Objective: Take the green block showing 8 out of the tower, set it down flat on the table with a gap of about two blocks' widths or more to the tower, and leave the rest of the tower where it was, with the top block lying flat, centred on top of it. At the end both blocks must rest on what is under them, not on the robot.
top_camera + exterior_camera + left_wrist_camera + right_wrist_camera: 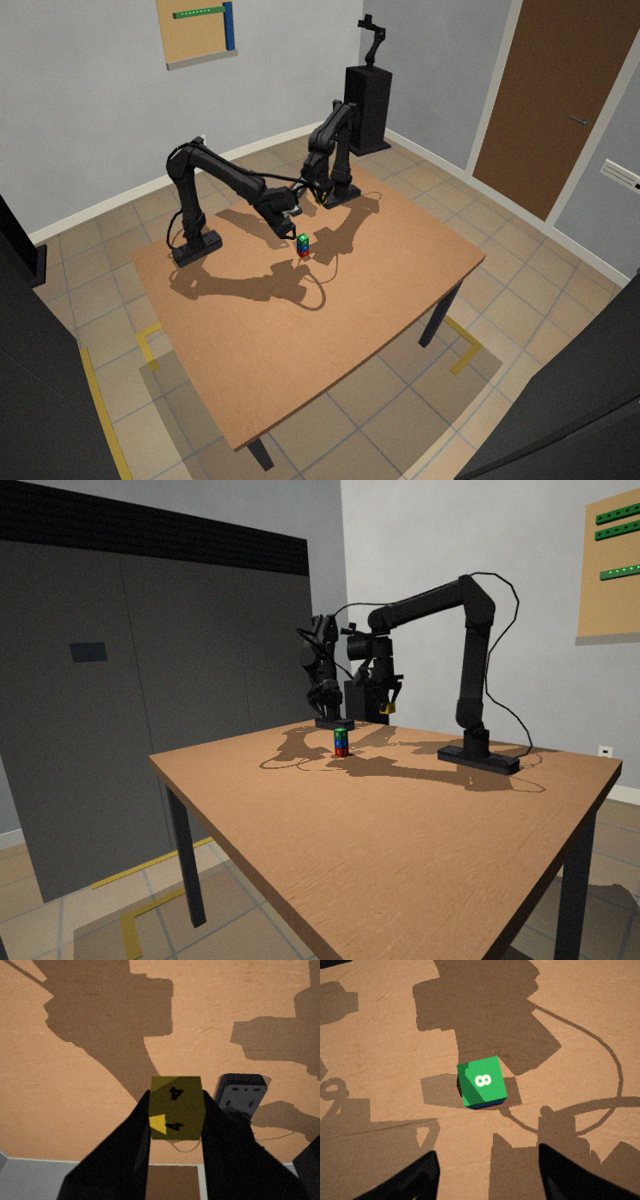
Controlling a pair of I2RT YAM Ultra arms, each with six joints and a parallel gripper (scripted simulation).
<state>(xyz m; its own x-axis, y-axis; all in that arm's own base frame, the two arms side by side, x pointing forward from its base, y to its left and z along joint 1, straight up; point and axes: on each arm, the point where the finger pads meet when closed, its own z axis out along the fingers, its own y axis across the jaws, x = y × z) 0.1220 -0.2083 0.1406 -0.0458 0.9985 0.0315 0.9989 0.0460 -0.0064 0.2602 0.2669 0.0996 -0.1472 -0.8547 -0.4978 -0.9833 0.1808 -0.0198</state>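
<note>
The green block showing 8 is 6 cm below my right hand and 5 cm to the left of it. From my right hand the other things lie so: yellow block showing 4 (18 cm to the left, 8 cm behind, 3 cm above).
My left gripper is now right at the yellow block showing 4. The rest, counted from my left hand: green block showing 8: 120 mm to the right, 90 mm below, 80 mm ahead.
</note>
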